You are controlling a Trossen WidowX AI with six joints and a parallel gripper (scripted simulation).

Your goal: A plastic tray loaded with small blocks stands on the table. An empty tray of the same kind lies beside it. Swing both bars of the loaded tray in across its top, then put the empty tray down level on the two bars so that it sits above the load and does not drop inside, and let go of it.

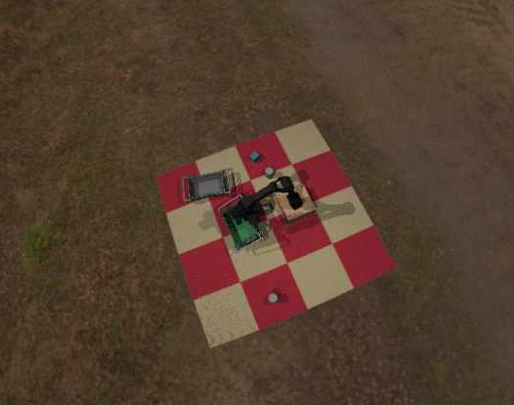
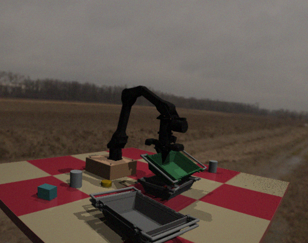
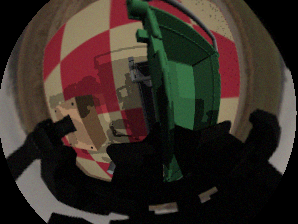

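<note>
The green tray lies 70 mm ahead of my gripper tip and 10 mm to the right of it. From my gripper tip the other things lie so: yellow disc 210 mm behind, 150 mm to the right, 120 mm below; then teal cube 440 mm to the right, 280 mm behind, 110 mm below.
</note>
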